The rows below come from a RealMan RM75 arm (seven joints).
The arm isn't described. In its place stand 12 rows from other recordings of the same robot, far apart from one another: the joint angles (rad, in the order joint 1, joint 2, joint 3, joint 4, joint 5, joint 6, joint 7), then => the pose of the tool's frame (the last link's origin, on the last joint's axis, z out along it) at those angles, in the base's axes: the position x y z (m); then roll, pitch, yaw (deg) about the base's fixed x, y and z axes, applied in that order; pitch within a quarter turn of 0, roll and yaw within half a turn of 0.
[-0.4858 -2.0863 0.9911 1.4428 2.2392 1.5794 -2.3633] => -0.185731 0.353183 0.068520 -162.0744 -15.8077 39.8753
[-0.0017 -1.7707 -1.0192 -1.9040 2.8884 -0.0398 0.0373] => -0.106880 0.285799 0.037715 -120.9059 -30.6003 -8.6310
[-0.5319 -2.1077 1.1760 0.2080 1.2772 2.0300 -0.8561] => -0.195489 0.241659 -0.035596 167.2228 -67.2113 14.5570
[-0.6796 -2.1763 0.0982 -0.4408 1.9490 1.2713 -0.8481] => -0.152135 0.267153 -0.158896 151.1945 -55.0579 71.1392
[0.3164 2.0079 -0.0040 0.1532 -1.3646 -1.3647 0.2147] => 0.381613 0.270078 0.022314 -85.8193 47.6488 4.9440
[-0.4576 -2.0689 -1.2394 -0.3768 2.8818 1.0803 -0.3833] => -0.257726 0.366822 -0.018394 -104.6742 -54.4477 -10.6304
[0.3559 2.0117 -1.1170 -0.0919 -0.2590 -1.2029 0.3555] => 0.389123 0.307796 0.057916 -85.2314 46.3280 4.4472
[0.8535 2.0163 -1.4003 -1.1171 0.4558 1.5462 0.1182] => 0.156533 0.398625 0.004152 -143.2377 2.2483 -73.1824
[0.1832 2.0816 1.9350 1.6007 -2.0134 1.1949 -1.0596] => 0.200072 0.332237 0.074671 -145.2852 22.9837 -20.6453
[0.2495 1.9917 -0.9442 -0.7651 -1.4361 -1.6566 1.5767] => 0.279388 0.283276 0.058698 -178.5737 49.6742 -36.8390
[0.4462 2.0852 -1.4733 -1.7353 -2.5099 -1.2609 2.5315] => 0.111204 0.358286 0.033879 -143.5601 6.3168 -19.9398
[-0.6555 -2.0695 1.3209 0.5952 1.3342 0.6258 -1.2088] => -0.217215 0.436502 -0.032465 -136.0526 -26.3221 12.3315
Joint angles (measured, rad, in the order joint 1, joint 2, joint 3, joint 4, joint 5, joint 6, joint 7), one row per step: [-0.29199, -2.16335, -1.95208, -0.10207, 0.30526, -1.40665, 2.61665]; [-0.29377, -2.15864, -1.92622, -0.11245, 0.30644, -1.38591, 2.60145]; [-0.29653, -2.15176, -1.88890, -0.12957, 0.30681, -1.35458, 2.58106]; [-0.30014, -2.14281, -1.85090, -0.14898, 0.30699, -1.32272, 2.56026]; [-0.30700, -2.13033, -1.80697, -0.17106, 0.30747, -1.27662, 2.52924]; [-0.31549, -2.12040, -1.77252, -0.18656, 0.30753, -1.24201, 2.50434]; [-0.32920, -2.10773, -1.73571, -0.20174, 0.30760, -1.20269, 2.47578]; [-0.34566, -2.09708, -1.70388, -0.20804, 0.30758, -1.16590, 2.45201]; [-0.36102, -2.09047, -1.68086, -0.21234, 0.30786, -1.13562, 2.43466]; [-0.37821, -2.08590, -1.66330, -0.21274, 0.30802, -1.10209, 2.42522]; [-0.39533, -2.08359, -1.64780, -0.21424, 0.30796, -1.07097, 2.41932]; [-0.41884, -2.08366, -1.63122, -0.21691, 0.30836, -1.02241, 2.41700]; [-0.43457, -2.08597, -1.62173, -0.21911, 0.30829, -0.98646, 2.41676]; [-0.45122, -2.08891, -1.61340, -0.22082, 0.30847, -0.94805, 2.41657]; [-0.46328, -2.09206, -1.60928, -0.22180, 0.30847, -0.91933, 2.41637]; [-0.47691, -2.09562, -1.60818, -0.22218, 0.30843, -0.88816, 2.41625]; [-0.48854, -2.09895, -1.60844, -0.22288, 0.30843, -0.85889, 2.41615]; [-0.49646, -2.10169, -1.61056, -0.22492, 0.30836, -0.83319, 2.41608]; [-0.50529, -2.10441, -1.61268, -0.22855, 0.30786, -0.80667, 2.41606]
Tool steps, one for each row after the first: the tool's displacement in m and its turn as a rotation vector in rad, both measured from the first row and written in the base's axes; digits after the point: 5 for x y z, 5 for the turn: [0.00086, 0.00297, -0.00175, -0.02773, 0.00012, -0.00750]; [0.00226, 0.00756, -0.00399, -0.06567, 0.00252, -0.01740]; [0.00385, 0.01277, -0.00534, -0.10223, 0.00769, -0.02869]; [0.00489, 0.01971, -0.00697, -0.14967, 0.01114, -0.03433]; [0.00653, 0.02563, -0.00840, -0.18647, 0.01397, -0.04013]; [0.00868, 0.03323, -0.00948, -0.22665, 0.01878, -0.04592]; [0.01032, 0.03997, -0.01153, -0.26508, 0.02505, -0.04591]; [0.01233, 0.04575, -0.01369, -0.29421, 0.03063, -0.04514]; [0.01373, 0.05149, -0.01636, -0.32019, 0.04151, -0.03790]; [0.01608, 0.05715, -0.01928, -0.34232, 0.05322, -0.03321]; [0.01922, 0.06480, -0.02411, -0.37001, 0.07274, -0.02108]; [0.02144, 0.06974, -0.02807, -0.38805, 0.08561, -0.00981]; [0.02367, 0.07475, -0.03224, -0.40620, 0.09891, 0.00358]; [0.02525, 0.07825, -0.03542, -0.41847, 0.10714, 0.01507]; [0.02685, 0.08219, -0.03845, -0.42946, 0.11472, 0.02909]; [0.02797, 0.08556, -0.04104, -0.43868, 0.12113, 0.04368]; [0.02835, 0.08814, -0.04279, -0.44465, 0.12542, 0.05843]; [0.02935, 0.09124, -0.04436, -0.44971, 0.12983, 0.07185]
